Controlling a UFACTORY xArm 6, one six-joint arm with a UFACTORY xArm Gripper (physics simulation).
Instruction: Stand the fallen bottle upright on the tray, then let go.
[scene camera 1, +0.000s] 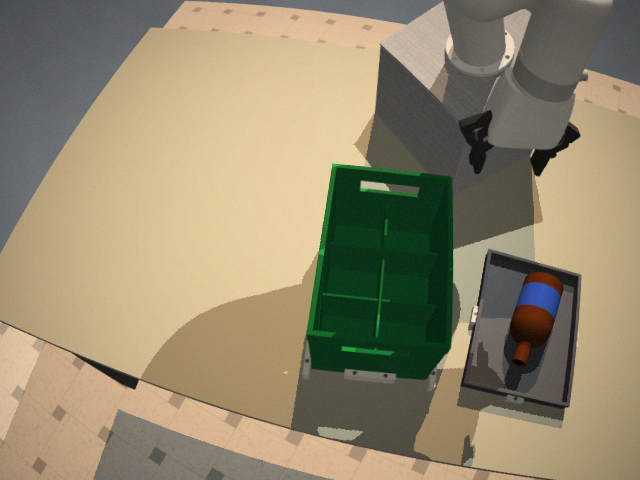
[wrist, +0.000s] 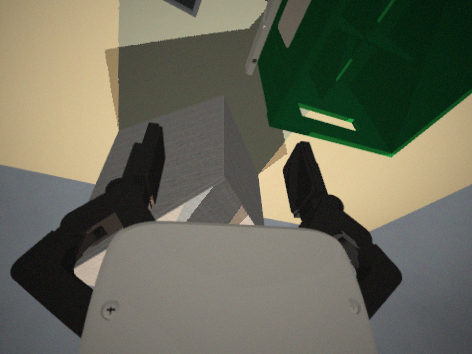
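Seen in the pictures: gripper, fingertip midpoint: (scene camera 1: 505, 167) (wrist: 229, 148); arm's base at its link origin: (scene camera 1: 480, 49).
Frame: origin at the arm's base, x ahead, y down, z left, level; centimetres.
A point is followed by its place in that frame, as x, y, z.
A brown bottle (scene camera 1: 532, 322) @[43.8, 16.9, 10.1] with a blue label lies on its side in the grey tray (scene camera 1: 469, 356) @[48.4, 22.0, 0.8]. Its neck points toward the front edge of the tray, and its base is near the back wall. In the wrist view a corner of the tray (wrist: 192, 11) @[28.7, 22.0, 5.0] shows at the top edge; the bottle does not show there. My gripper (scene camera 1: 508, 172) @[28.8, -1.7, 0.4] (wrist: 229, 148) @[28.8, -1.7, 0.4] is open and empty. It hangs high near the robot's base block, behind the tray and apart from the bottle.
A tall green crate (scene camera 1: 317, 258) @[41.0, 7.0, -24.2] (wrist: 392, 153) @[25.2, 7.0, -23.6] with compartments stands left of the tray in the scene view, with a narrow gap between them. The grey base block (scene camera 1: 413, 118) @[5.3, 14.9, -10.6] (wrist: 192, 145) @[13.3, 13.1, 1.8] stands behind the crate. Light brackets sit at the crate's and tray's edges.
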